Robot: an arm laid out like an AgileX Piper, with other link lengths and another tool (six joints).
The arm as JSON. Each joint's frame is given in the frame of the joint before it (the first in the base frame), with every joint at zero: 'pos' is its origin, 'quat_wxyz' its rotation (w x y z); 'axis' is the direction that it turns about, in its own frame. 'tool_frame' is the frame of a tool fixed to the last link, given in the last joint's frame.
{
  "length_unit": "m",
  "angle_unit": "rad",
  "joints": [
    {
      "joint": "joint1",
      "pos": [
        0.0,
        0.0,
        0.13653
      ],
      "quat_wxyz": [
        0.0,
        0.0,
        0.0,
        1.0
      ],
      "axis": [
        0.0,
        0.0,
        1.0
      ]
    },
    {
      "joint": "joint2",
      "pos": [
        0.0,
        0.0,
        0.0
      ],
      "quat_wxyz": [
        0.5,
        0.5,
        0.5,
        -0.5
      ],
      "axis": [
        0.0,
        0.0,
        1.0
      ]
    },
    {
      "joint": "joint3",
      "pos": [
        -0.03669,
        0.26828,
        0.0
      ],
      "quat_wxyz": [
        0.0,
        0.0,
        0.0,
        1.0
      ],
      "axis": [
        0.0,
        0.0,
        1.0
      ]
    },
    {
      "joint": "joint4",
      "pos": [
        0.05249,
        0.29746,
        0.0
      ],
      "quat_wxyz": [
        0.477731,
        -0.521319,
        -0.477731,
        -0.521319
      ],
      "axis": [
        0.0,
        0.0,
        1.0
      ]
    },
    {
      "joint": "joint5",
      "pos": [
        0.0,
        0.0,
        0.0
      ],
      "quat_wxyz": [
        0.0,
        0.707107,
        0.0,
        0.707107
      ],
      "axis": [
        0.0,
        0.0,
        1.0
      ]
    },
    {
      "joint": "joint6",
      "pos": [
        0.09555,
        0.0,
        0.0
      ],
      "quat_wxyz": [
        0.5,
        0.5,
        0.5,
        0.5
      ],
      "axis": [
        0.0,
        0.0,
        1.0
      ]
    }
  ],
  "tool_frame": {
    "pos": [
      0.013,
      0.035,
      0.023
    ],
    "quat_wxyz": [
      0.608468,
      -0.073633,
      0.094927,
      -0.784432
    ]
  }
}
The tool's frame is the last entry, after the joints.
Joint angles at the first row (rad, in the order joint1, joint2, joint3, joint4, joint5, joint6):
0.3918, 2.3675, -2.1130, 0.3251, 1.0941, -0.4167
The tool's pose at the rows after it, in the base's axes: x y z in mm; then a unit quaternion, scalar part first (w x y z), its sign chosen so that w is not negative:
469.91 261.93 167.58 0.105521 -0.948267 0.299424 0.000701
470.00 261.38 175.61 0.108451 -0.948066 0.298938 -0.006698
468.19 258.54 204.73 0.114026 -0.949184 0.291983 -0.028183
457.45 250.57 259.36 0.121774 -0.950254 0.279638 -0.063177
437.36 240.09 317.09 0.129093 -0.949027 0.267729 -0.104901
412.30 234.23 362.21 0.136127 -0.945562 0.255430 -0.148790
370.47 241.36 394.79 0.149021 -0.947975 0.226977 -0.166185
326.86 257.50 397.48 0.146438 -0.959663 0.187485 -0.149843
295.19 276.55 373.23 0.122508 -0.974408 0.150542 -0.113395
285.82 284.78 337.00 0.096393 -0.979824 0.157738 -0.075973
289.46 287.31 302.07 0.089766 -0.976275 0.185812 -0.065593
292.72 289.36 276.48 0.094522 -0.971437 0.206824 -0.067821
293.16 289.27 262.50 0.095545 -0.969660 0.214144 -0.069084
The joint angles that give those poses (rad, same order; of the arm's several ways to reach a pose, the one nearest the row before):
0.3918, 2.3675, -2.1130, 0.3251, 1.0777, -0.4157
0.3918, 2.3543, -2.1172, 0.3191, 1.0793, -0.4132
0.3918, 2.3119, -2.1429, 0.2976, 1.1071, -0.4114
0.3918, 2.2212, -2.1747, 0.2627, 1.1661, -0.4108
0.3965, 2.1083, -2.1879, 0.2207, 1.2179, -0.4108
0.4169, 1.9955, -2.1676, 0.1725, 1.2315, -0.4094
0.4742, 1.8639, -2.0867, 0.1579, 1.2376, -0.4094
0.5575, 1.7617, -1.9624, 0.1579, 1.2437, -0.4094
0.6397, 1.7200, -1.8361, 0.1579, 1.2454, -0.4065
0.6678, 1.7162, -1.7148, 0.1597, 1.2125, -0.3695
0.6672, 1.7183, -1.6013, 0.1541, 1.1137, -0.3259
0.6672, 1.7198, -1.5162, 0.1499, 1.0121, -0.2952
0.6672, 1.7198, -1.4694, 0.1483, 0.9606, -0.2865

